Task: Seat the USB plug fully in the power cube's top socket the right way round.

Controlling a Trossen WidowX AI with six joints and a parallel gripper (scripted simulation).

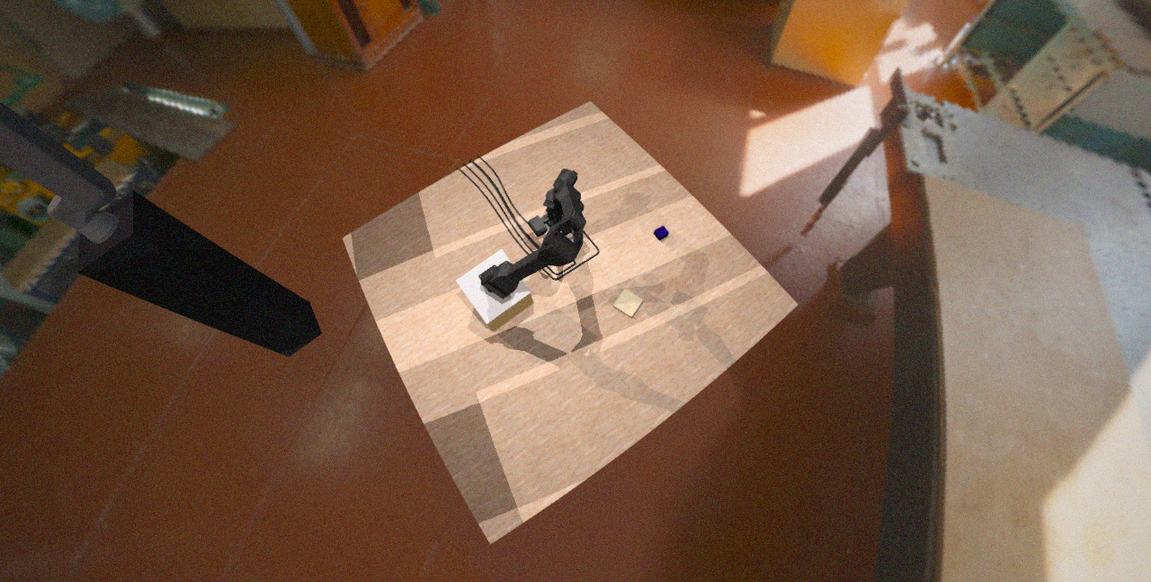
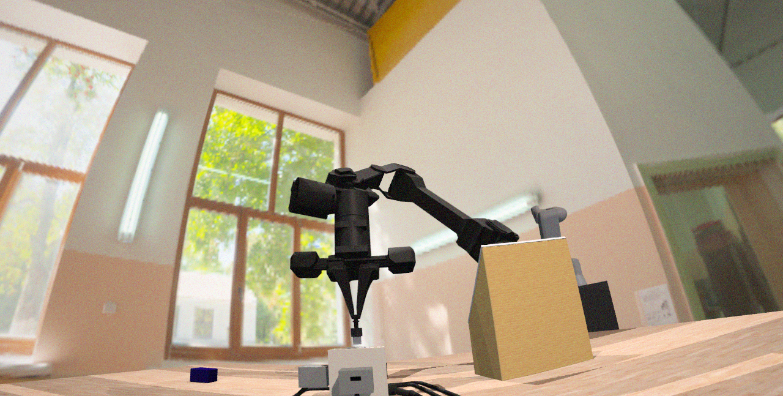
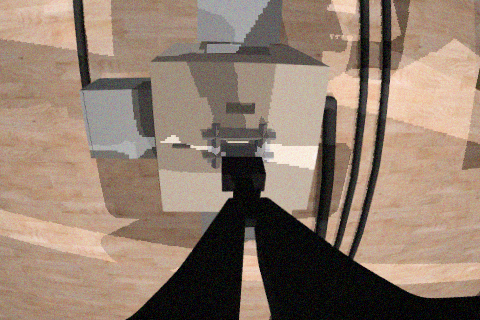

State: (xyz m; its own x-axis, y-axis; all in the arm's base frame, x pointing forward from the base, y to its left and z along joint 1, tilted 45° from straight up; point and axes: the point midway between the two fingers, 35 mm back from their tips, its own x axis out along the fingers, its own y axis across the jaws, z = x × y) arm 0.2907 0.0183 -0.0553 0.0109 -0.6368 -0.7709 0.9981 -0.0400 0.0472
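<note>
Right now my gripper tip is 20 mm above the black USB plug. From my gripper tip the other things lie so: flat square pad 340 mm to the right, 110 mm below, 40 mm ahead; blue block 320 mm ahead, 210 mm to the right, 110 mm below.
</note>
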